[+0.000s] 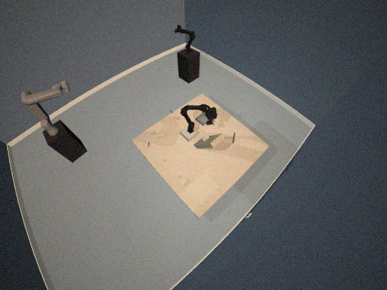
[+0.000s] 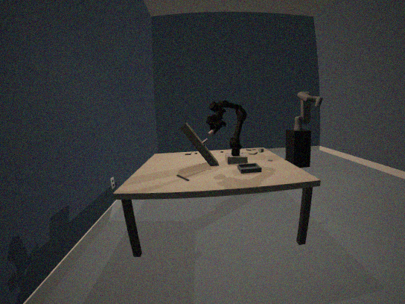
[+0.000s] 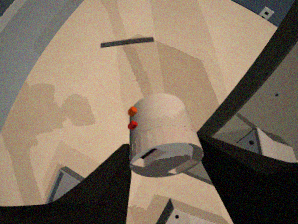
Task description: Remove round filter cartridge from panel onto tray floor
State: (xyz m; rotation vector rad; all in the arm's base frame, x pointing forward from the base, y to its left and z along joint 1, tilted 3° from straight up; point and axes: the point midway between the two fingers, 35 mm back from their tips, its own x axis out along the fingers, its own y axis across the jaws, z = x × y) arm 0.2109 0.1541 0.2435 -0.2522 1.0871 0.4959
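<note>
Now: gripper tip 25 cm past the dark tray, 12 cm to the right of it and 27 cm above it. Also, from my gripper tip: round grey filter cartridge: right at my gripper tip.
</note>
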